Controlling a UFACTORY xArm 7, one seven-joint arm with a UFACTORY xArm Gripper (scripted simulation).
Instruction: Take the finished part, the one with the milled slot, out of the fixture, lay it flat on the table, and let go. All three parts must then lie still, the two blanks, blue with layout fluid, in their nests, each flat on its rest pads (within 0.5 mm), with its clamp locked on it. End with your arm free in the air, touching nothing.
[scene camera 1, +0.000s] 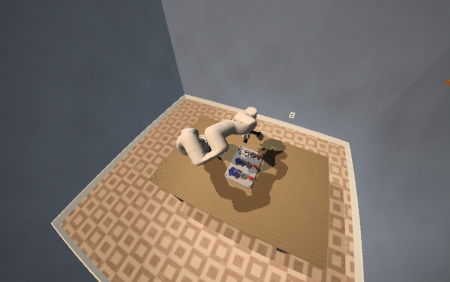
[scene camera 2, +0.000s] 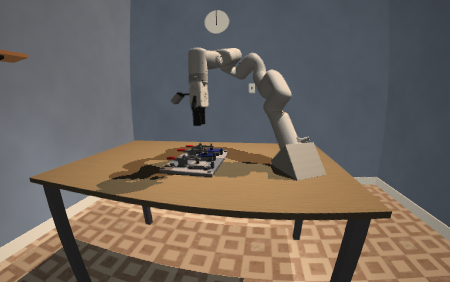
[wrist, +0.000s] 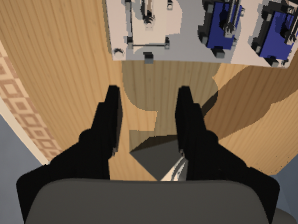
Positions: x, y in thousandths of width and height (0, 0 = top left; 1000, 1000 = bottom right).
In view: the gripper (scene camera 2: 443, 441).
The gripper is seen too in the wrist view (wrist: 502, 449).
